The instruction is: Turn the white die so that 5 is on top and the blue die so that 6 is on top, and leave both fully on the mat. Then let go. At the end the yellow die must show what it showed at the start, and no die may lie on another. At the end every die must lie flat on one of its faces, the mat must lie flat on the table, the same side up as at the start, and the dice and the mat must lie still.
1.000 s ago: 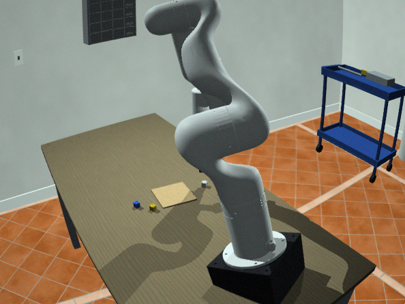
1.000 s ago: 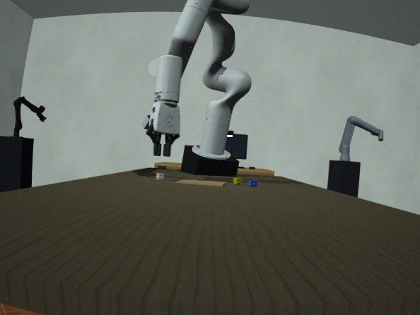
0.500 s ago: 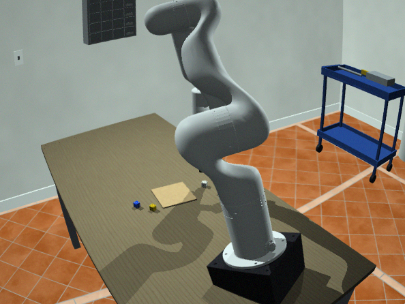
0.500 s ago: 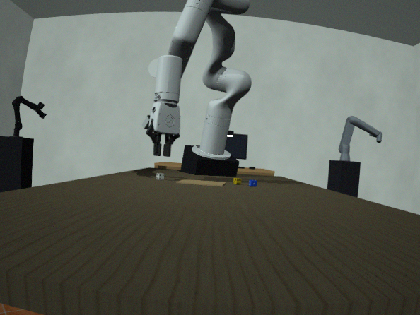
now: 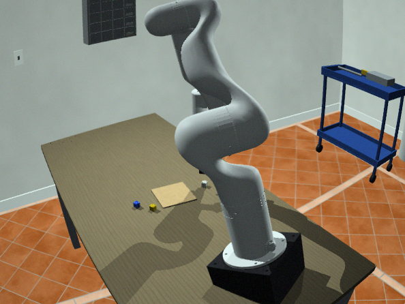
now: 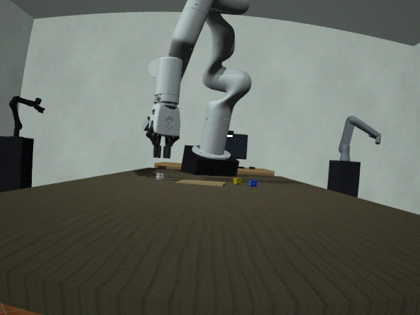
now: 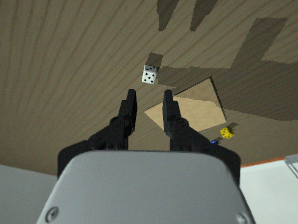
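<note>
The white die is 80 mm below my hand. The rest, counted from my hand: tan mat (130 mm to the left, 90 mm below, 40 mm ahead); yellow die (260 mm to the left, 80 mm below, 10 mm ahead); blue die (290 mm to the left, 80 mm below, 60 mm ahead).
</note>
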